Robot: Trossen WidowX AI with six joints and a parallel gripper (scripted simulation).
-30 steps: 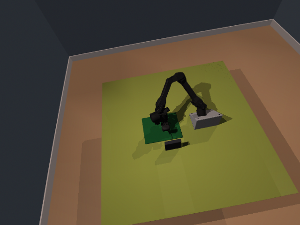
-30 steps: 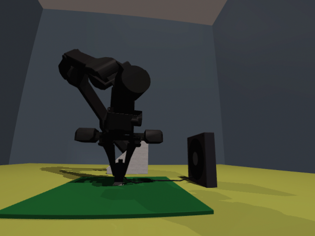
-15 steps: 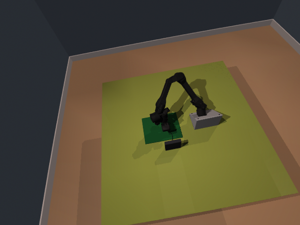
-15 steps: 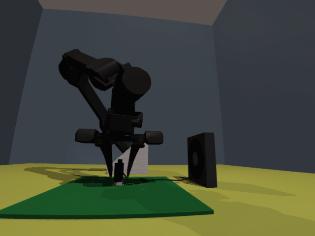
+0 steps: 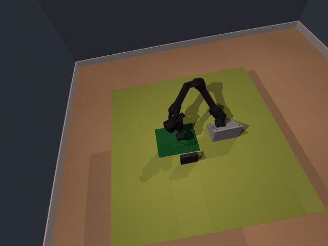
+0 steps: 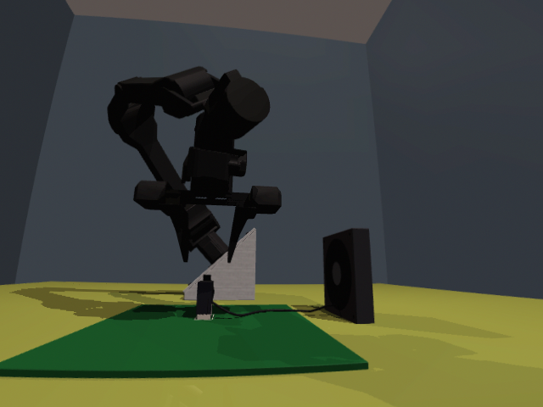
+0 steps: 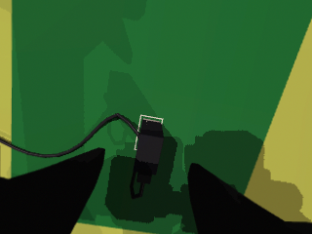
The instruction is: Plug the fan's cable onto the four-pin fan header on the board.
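The black plug lies 10 mm behind my gripper tip and 40 mm below it. From my gripper tip the other things lie so: black fan: 50 mm behind, 190 mm to the left, 10 mm below; green board: 30 mm ahead, 10 mm to the left, 90 mm below; white four-pin header: 10 mm behind, 70 mm below.
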